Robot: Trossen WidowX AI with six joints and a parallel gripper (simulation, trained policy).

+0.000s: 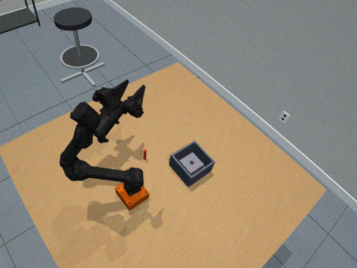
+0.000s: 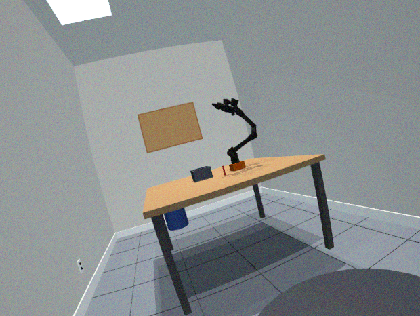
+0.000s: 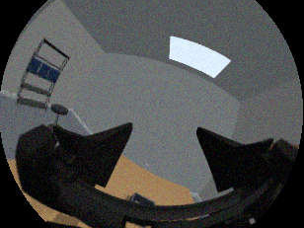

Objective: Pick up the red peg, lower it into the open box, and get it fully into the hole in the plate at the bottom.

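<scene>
My gripper tip is now 570 mm above the red peg, 70 mm short of it and 50 mm to the right of it. From my gripper tip the other things lie so: light plate: 560 mm below, 250 mm ahead, 120 mm to the right; dark box: 580 mm below, 250 mm ahead, 120 mm to the right.
</scene>
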